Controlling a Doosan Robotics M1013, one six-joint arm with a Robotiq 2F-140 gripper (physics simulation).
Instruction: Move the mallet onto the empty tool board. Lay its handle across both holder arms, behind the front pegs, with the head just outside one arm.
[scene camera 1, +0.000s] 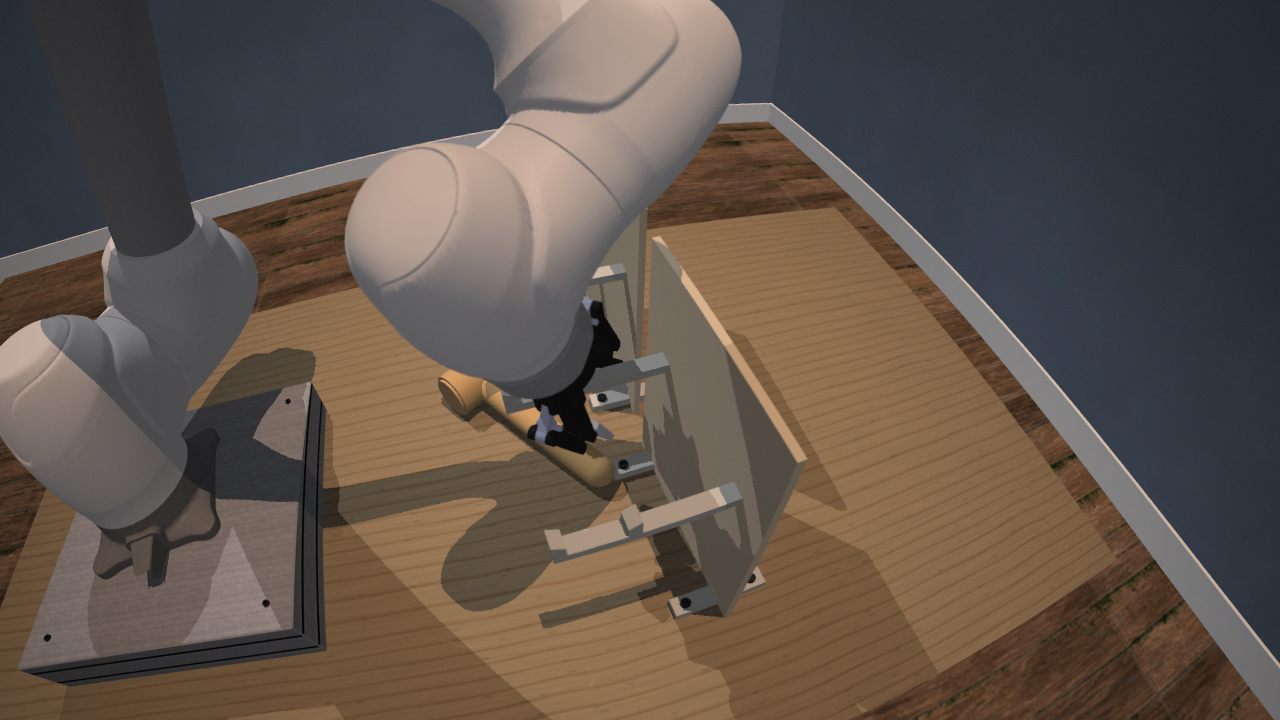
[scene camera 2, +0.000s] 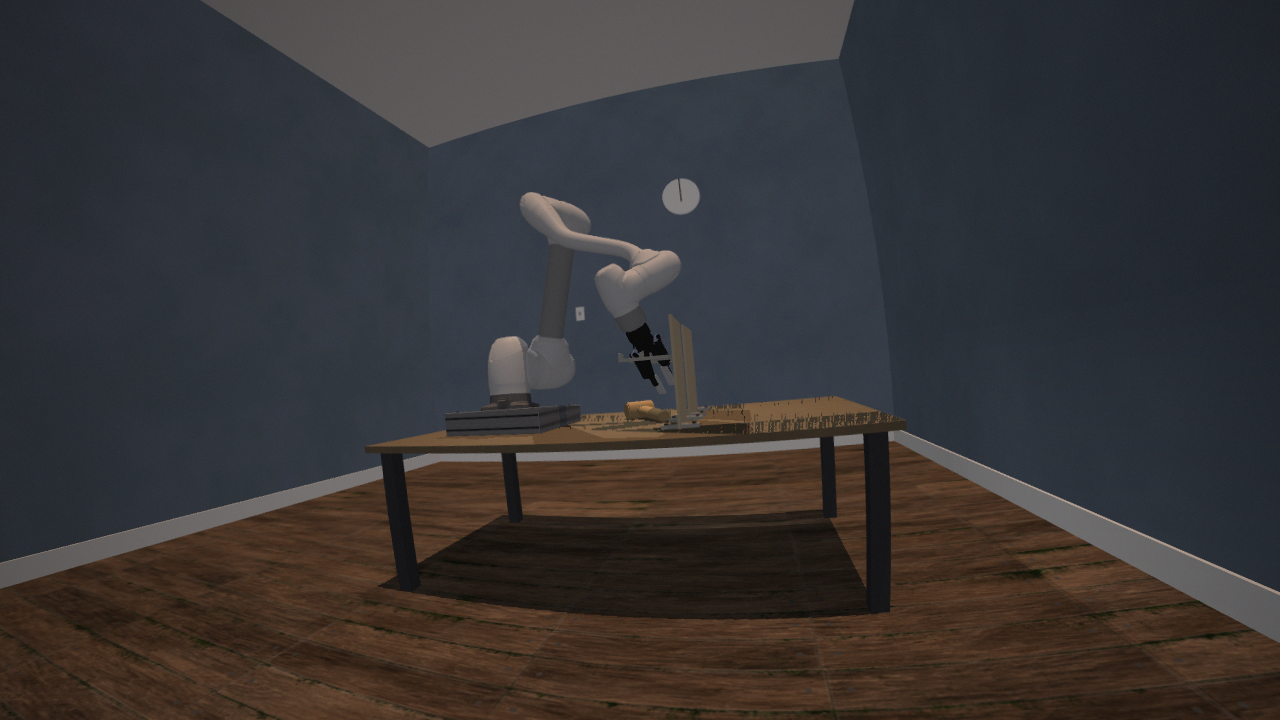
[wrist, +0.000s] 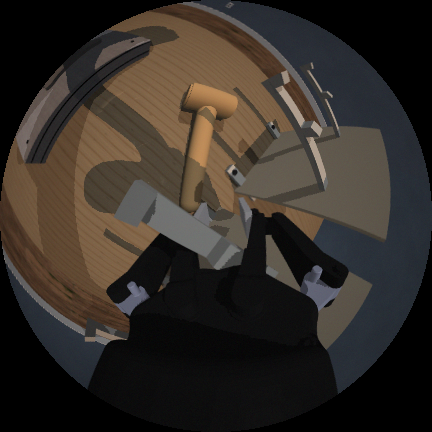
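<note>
The tan mallet (scene camera 1: 460, 391) (scene camera 2: 640, 410) (wrist: 200, 142) lies on the table, its head away from the boards and its handle end below the fingers. It is not held. Two upright tool boards stand side by side. The nearer board (scene camera 1: 760, 465) in scene camera 1 has two holder arms with pegs; nothing lies on them. My gripper (scene camera 2: 665, 383) (wrist: 223, 209) points steeply down beside this board. Its fingers straddle its far holder arm (scene camera 1: 648, 365) (wrist: 180, 225) and appear shut on it; the arm partly hides one finger. The exact contact is hidden.
The other board (wrist: 350, 175) has holder arms (wrist: 317, 160) near the gripper. The nearer board's front holder arm (scene camera 1: 671, 513) juts over the table (scene camera 1: 895, 358). The robot's base block (scene camera 1: 179, 653) (scene camera 2: 501, 420) stands at the left.
</note>
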